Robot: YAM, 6 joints.
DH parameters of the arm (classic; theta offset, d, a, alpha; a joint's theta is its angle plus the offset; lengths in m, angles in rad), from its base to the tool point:
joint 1: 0 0.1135 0.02 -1.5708
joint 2: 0 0 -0.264 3.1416
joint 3: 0.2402 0 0.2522 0
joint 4: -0.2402 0 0.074 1.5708
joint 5: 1.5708 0 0 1.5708
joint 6: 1.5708 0.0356 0 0
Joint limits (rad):
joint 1: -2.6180..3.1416
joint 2: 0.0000..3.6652
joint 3: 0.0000..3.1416
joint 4: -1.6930..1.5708
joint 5: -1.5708..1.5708
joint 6: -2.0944..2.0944
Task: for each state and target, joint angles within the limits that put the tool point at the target. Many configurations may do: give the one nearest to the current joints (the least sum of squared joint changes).
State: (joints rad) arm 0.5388 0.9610 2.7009 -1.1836 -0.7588 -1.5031
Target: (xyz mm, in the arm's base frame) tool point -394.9 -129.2 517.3
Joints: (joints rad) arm 0.3670 0.6823 3.0131 -0.5856 -0.6348 -1.5031
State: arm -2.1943 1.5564 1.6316 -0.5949 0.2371 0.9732
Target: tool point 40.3 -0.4 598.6
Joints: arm -2.6180 0.7745 1.9251 -0.6182 -0.6135 0.9732
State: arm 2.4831 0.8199 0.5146 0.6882 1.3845 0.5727
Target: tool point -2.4 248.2 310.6
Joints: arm 1.7205 1.1850 0.6941 0.6756 1.3384 0.5727
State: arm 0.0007 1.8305 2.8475 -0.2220 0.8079 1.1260
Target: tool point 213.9 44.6 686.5
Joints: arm 0.3195 1.8052 2.8595 -0.2217 0.7727 1.1260
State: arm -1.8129 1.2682 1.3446 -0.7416 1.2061 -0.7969
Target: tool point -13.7 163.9 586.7
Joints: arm -1.6920 0.6249 2.0380 -0.5163 1.2184 -0.7969
